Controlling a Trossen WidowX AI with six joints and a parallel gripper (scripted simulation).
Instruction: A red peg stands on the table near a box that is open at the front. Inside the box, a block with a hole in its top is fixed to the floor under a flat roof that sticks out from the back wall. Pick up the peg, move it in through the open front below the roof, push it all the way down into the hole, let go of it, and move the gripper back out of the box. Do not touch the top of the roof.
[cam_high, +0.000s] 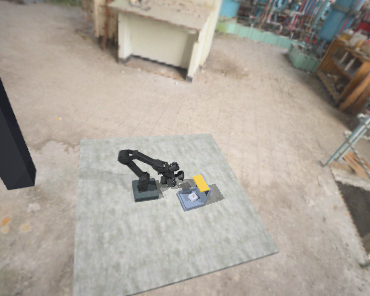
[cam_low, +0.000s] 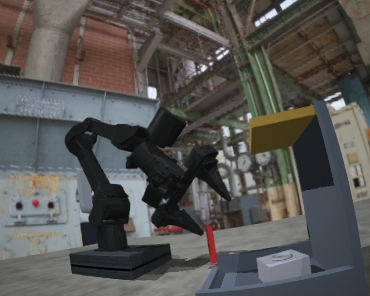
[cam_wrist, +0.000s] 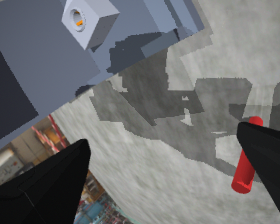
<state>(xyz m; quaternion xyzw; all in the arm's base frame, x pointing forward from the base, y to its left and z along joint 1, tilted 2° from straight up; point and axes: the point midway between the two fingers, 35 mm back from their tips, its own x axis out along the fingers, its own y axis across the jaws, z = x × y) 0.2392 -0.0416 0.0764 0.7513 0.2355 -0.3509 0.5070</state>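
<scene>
My gripper tip is 6 cm to the right of the red peg, 6 cm above it and 3 cm past it. The rest, counted from my gripper tip: back wall 16 cm ahead, 12 cm to the right, 1 cm above; yellow roof 12 cm to the right, 12 cm ahead, 10 cm above.
</scene>
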